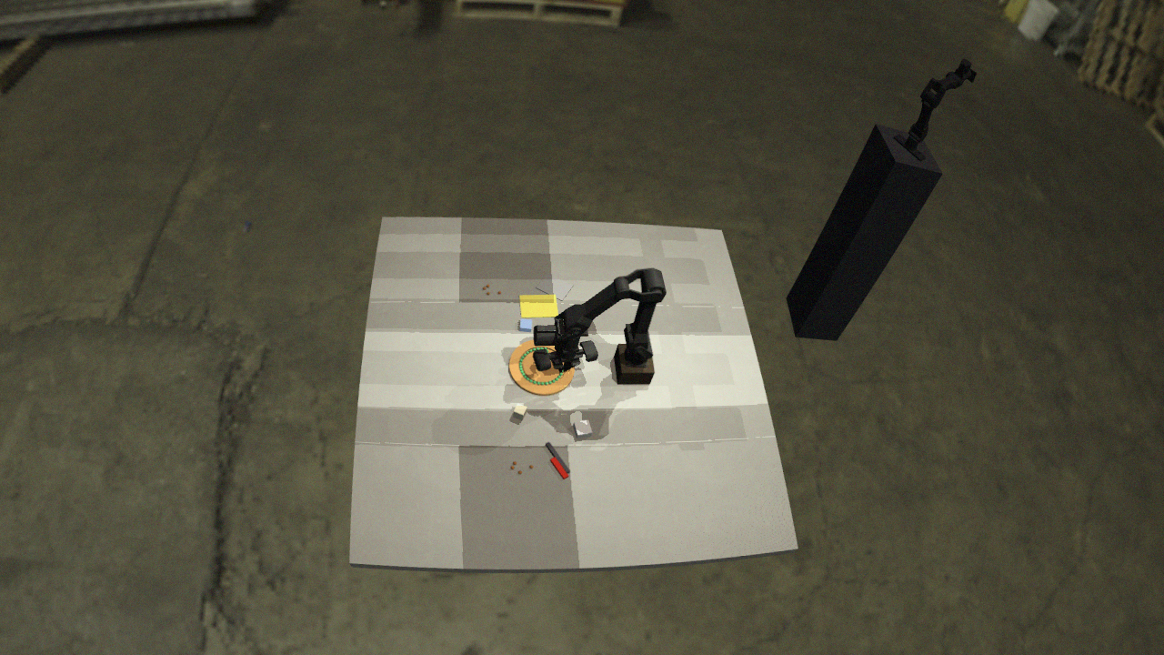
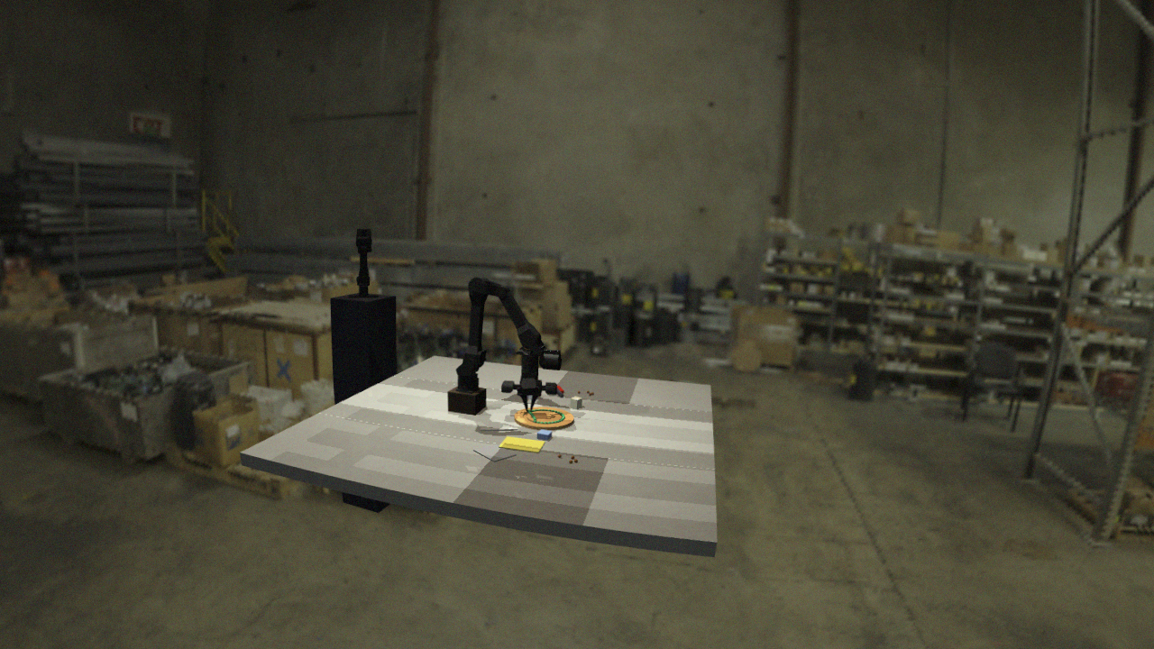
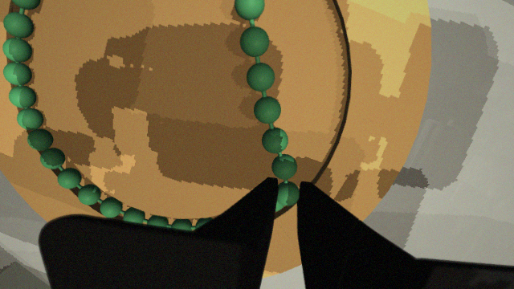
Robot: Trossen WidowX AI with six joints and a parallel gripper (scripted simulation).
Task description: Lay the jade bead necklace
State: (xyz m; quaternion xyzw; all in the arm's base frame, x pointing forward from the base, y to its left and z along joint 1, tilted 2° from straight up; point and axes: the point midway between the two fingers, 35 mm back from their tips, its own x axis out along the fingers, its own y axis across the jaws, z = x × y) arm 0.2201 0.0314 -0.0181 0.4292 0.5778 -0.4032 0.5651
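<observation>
The blue block lies 120 mm ahead of my gripper tip, 170 mm to the right of it and 10 mm below it. From my gripper tip the other things lie so: yellow pad (80 mm ahead, 250 mm to the right, 10 mm below); then white strip (40 mm behind, 170 mm to the right, 10 mm below); then cream cube (120 mm ahead, 160 mm to the left).
</observation>
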